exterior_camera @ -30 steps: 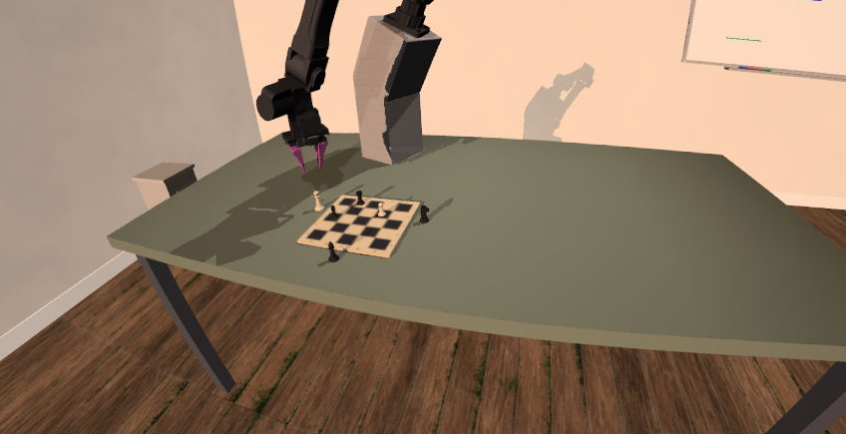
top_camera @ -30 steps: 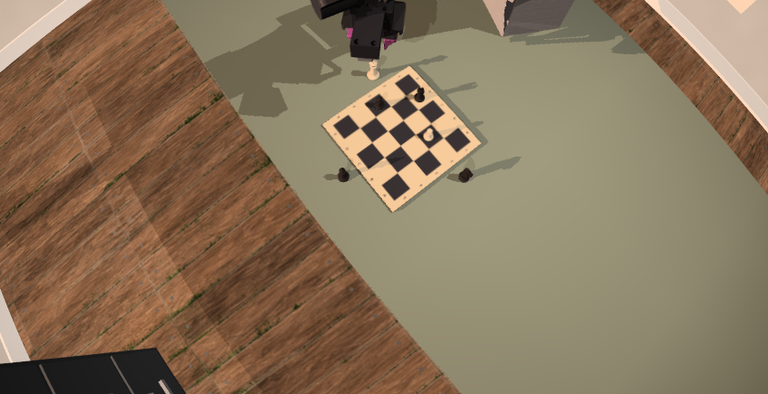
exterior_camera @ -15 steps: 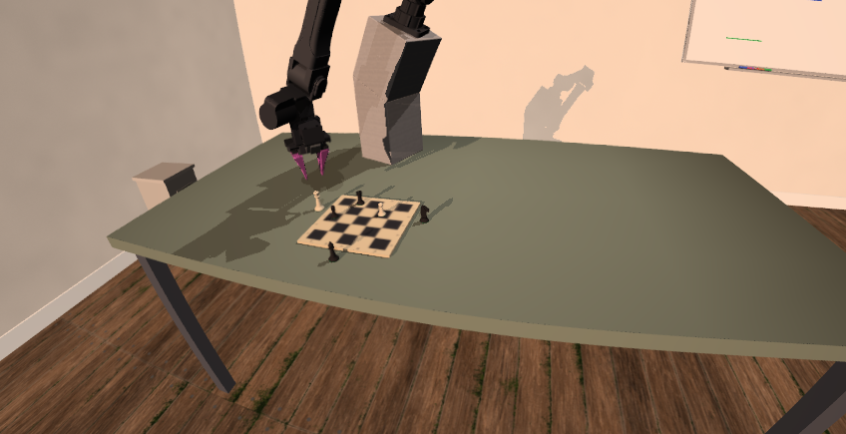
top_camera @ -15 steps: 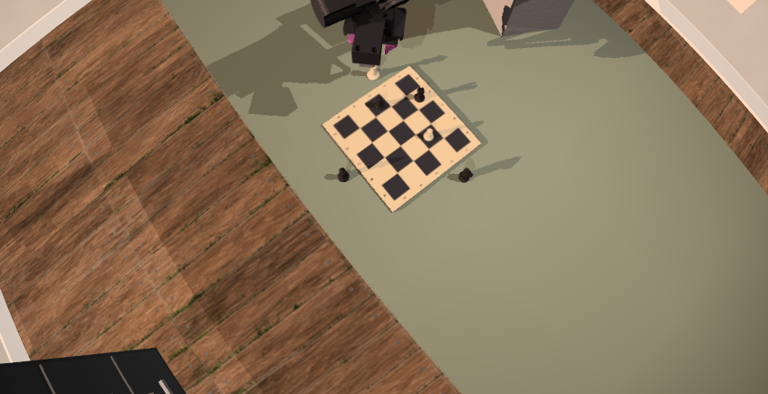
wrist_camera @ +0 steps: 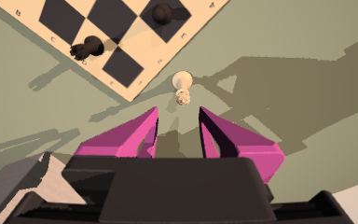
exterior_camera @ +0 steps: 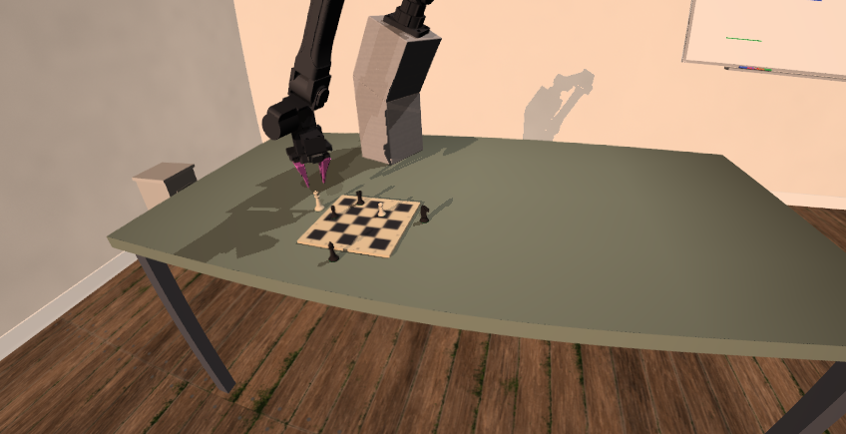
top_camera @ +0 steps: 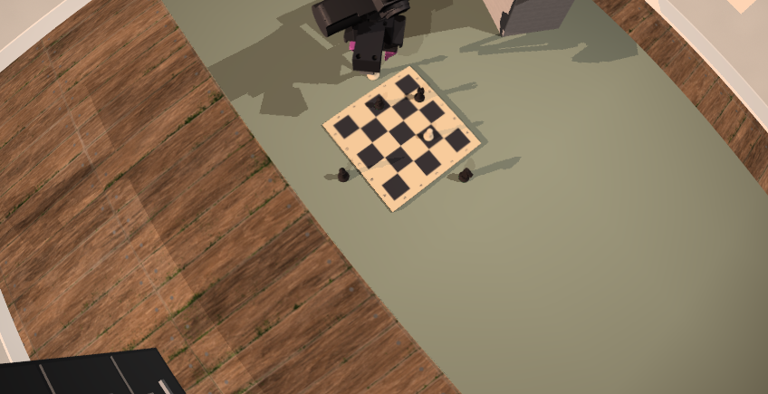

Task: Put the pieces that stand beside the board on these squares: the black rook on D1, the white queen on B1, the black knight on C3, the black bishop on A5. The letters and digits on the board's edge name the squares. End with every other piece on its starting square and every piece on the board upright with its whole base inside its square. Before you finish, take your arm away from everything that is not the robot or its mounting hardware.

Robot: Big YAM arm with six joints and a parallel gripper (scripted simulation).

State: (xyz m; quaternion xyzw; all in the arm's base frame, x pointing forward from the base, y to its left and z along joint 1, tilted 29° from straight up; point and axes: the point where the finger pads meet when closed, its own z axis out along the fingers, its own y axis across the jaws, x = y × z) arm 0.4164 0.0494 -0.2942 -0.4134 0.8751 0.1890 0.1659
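My gripper is now 50 mm above the white queen. Also, from my hand: small white piece 170 mm to the left, 60 mm below, 20 mm behind; chessboard 140 mm to the left, 70 mm below, 20 mm ahead.
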